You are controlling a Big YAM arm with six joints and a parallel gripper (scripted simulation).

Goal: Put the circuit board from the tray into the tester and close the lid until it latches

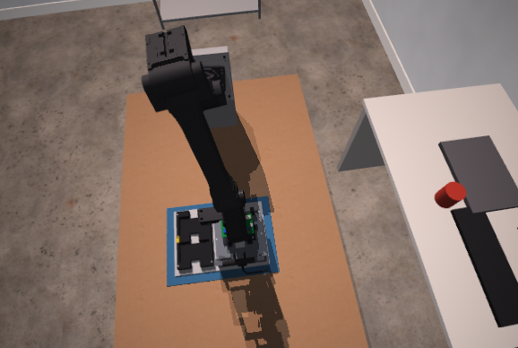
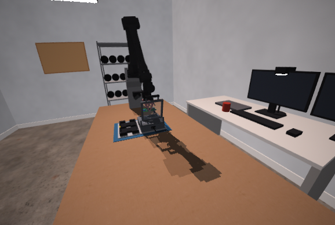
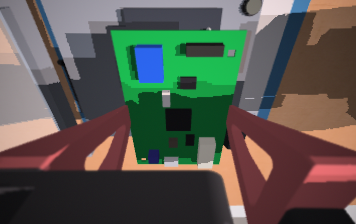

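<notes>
Now: the green circuit board right at my hand. Also, from my hand: clear lid 130 mm ahead, 50 mm above, 20 mm to the left.
</notes>
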